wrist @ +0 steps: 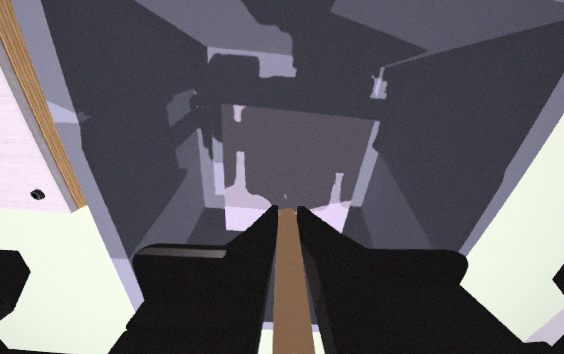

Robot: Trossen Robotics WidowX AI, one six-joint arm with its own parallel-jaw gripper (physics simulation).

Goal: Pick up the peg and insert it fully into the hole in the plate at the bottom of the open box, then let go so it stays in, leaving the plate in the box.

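Frame: origin at the arm's base, x back, y up, z left, level; centimetres.
Seen in the pictures: gripper, between the fingertips: [287, 211].
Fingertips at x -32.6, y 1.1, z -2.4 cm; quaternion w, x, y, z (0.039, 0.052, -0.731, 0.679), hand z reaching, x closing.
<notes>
A point is followed by its place in that frame.
My gripper [287, 211] {x -32.6, y 1.1, z -2.4 cm} is shut on a tan peg [290, 280] {x -32.6, y 6.1, z -2.4 cm}, which runs between the two black fingers toward the bottom edge of the wrist view. The peg's rounded far end shows between the fingertips. A pinkish plate [300, 150] {x -32.6, y 0.6, z 1.8 cm} lies at the bottom of the open grey-blue box [475, 125] {x -40.5, y 2.6, z 5.1 cm}, partly in shadow with some bright patches. The fingertips and the peg's end overlap the plate's near part in the view. The hole is not plain; a small light speck shows on the plate just beyond the peg's end. How far the peg's end is from the plate is hard to tell.
The box walls rise on all sides around the plate. Outside the box at the left is a pale board [25, 150] {x -13.7, y 0.2, z -1.6 cm} with a wood-grain edge and a small dark round spot. Pale surface [60, 290] {x 0.2, y -5.2, z -29.1 cm} shows outside the box on both sides.
</notes>
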